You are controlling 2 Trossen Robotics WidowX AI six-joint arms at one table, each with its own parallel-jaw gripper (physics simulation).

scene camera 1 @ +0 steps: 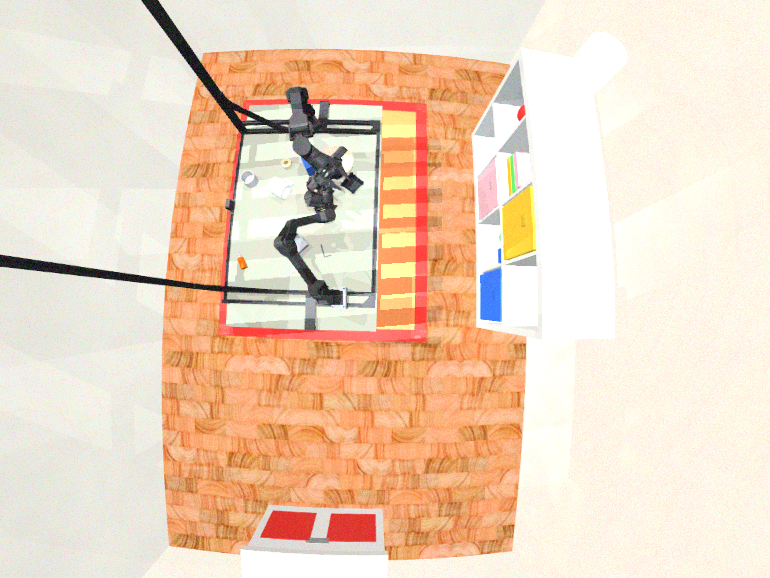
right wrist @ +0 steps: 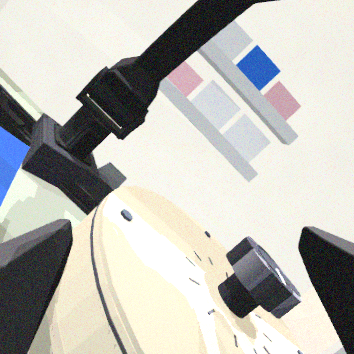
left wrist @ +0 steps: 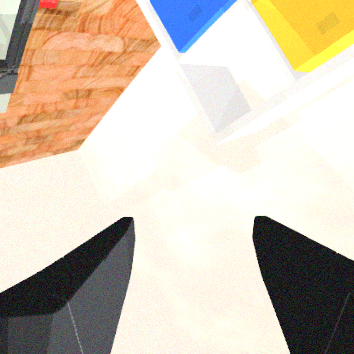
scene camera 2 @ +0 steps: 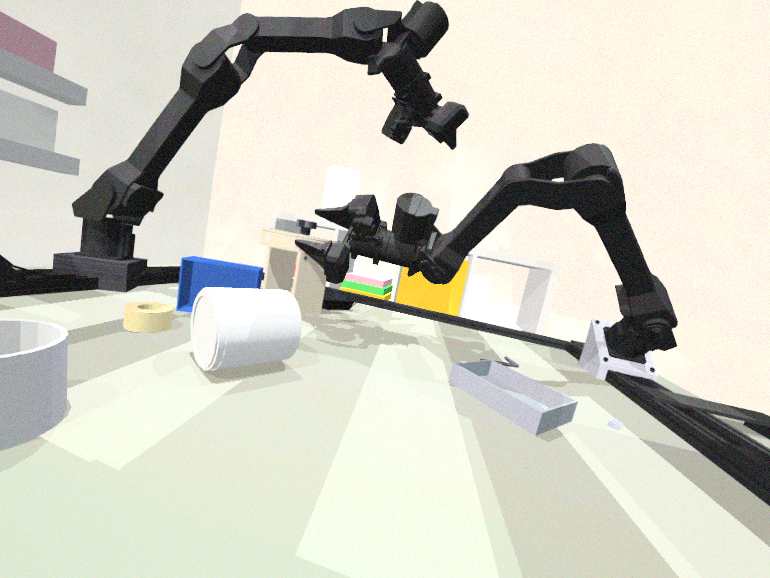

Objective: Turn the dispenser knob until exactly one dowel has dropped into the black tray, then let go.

Labels:
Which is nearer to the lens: the white cylinder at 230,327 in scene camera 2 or the tape roll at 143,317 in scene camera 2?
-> The white cylinder.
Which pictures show my left gripper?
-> Scene camera 1, the left wrist view and scene camera 2 only.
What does the white cylinder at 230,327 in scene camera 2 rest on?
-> The table.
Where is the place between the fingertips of my right gripper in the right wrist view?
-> At 188,234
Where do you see a blue box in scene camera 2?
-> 196,273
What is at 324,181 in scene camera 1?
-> My left gripper.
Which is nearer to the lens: the white cylinder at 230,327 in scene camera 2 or the grey tray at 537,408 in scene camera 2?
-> The white cylinder.

